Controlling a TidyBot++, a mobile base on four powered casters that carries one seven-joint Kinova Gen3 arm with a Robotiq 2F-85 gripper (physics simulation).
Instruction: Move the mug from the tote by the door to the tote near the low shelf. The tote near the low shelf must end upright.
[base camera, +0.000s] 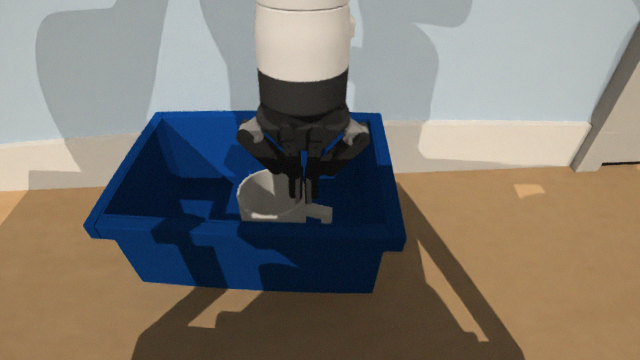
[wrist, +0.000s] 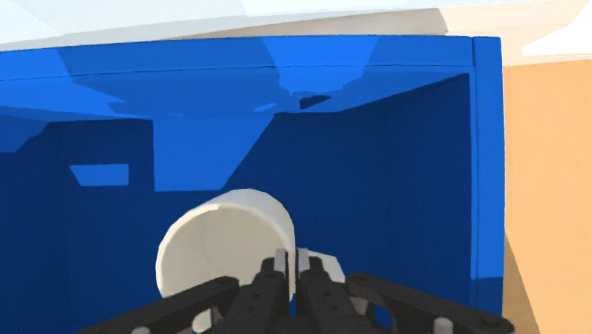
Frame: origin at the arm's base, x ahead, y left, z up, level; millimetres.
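Seen in the pictures: gripper, between the fingertips: (base camera: 303, 198) (wrist: 292, 265).
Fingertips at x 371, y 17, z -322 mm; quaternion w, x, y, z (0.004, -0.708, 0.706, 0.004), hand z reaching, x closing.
Note:
Pixels of each thing's middle, then the offset from my fingertips to it. Level surfaces: height alone.
- off-white mug, middle of its body: (wrist: 256, 257) (base camera: 283, 215) dx -3, dy +24, dz -26 mm
- blue tote, middle of its body: (wrist: 199, 241) (base camera: 256, 199) dx +11, dy +57, dz -15 mm
- brown floor, height of its surface: dz -75 mm
The off-white mug (base camera: 272, 214) (wrist: 220, 240) is inside the blue tote (base camera: 325, 272) (wrist: 487, 150), with its open top facing up and its handle to the right. My gripper (base camera: 303, 192) (wrist: 292, 265) reaches down into the tote and is shut on the mug's right side wall. One fingertip is inside the mug and the other is outside, beside the handle. The fingers hide part of the rim and handle. Whether the mug's base touches the tote floor is hidden. The tote near the low shelf does not show in either view.
The tote stands upright on the brown floor (base camera: 500, 225) (wrist: 550, 175), close to the pale blue wall (base camera: 500, 65) and its white baseboard (base camera: 500, 142). A grey door frame (base camera: 607, 120) is at the right edge of the base view. Arm shadows fall across the tote and floor.

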